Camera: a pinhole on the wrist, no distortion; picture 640 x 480 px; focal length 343.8 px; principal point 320.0 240.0 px. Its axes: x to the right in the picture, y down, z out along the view. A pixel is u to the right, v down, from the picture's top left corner.
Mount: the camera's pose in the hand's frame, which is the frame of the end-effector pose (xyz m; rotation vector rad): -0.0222 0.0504 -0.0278 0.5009 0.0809 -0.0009
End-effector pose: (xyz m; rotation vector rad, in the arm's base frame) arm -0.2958 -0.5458 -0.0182 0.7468 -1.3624 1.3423
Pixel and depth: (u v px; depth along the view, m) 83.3 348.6 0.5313
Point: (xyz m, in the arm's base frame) -0.2742 -1.1569 -0.2302
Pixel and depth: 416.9 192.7 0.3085
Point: -0.2467 -0.7557 0.1400
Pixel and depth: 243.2 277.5 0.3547
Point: -0.2682 -0.8719 -0.0095
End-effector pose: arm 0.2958 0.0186 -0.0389 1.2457 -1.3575 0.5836
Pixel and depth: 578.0 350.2 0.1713
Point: 0.2496 -0.1383 0.0459
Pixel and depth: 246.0 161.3 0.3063
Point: 0.3416 -0.1978 -0.1984
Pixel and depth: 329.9 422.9 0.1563
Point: 0.1932 -0.0969 -0.0614
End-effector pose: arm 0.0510 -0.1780 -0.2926 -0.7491 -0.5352 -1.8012
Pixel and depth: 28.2 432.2 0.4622
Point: 0.3104 0.4080 -0.1846
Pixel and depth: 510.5 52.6 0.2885
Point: -0.1642 -0.1145 -0.0868
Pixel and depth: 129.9 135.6 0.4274
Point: -0.0804 0.2667 -0.2439
